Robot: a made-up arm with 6 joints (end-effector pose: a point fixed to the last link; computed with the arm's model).
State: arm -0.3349 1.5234 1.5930 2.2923 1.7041 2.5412
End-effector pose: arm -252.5 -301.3 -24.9 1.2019 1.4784 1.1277
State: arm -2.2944 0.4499 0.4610 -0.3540 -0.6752 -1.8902
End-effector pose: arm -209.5 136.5 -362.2 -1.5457 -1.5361 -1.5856
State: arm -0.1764 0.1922 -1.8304 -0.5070 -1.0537 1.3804
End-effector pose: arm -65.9 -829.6 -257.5 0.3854 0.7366 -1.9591
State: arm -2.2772 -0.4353 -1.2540 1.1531 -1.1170 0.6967
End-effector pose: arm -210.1 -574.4 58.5 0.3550 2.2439 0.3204
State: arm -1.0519 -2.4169 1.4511 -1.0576 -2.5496 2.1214
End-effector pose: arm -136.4 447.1 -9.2 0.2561 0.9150 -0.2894
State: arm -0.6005 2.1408 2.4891 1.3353 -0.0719 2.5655
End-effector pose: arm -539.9 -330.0 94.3 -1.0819 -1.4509 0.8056
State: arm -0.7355 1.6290 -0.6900 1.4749 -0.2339 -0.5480
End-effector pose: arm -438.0 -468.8 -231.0 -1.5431 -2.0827 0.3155
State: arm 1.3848 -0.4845 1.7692 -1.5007 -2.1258 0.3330
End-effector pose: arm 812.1 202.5 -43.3 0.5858 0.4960 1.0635
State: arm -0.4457 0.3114 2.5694 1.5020 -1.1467 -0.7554
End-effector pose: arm 17.1 -139.7 -665.1 1.6188 -1.7957 0.7577
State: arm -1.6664 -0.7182 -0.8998 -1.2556 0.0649 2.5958
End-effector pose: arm 30.4 -720.1 577.8 -0.5968 -0.5123 2.7691
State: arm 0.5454 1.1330 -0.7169 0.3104 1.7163 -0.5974
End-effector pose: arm 338.7 -290.8 -66.5 2.2890 -0.0915 -0.6122
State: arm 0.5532 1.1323 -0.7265 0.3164 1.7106 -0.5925
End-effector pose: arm 338.1 -294.2 -64.6 2.2975 -0.0841 -0.6089
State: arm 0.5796 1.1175 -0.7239 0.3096 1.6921 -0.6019
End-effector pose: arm 343.9 -297.3 -57.1 2.2938 -0.1115 -0.5385
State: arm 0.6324 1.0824 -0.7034 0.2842 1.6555 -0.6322
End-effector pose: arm 359.2 -300.4 -40.5 2.2661 -0.1920 -0.3745
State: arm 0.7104 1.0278 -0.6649 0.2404 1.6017 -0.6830
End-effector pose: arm 383.8 -304.7 -11.0 2.2004 -0.3286 -0.1262
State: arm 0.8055 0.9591 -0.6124 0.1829 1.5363 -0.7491
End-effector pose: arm 413.1 -311.5 34.4 2.0862 -0.5102 0.1723
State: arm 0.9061 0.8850 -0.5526 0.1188 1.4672 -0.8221
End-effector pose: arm 438.6 -320.7 95.4 1.9254 -0.7132 0.4765
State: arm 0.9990 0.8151 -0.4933 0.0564 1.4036 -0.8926
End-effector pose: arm 452.1 -330.0 163.9 1.7383 -0.9077 0.7443
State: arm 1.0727 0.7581 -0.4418 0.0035 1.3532 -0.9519
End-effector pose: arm 452.3 -337.0 226.4 1.5590 -1.0661 0.9477
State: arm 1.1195 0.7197 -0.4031 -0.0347 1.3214 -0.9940
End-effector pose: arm 446.0 -340.0 270.8 1.4229 -1.1723 1.0765
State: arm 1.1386 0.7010 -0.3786 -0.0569 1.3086 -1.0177
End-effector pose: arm 441.3 -339.2 293.0 1.3483 -1.2251 1.1380
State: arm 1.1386 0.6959 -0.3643 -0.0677 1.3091 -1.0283
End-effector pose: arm 440.6 -336.0 299.2 1.3216 -1.2417 1.1561
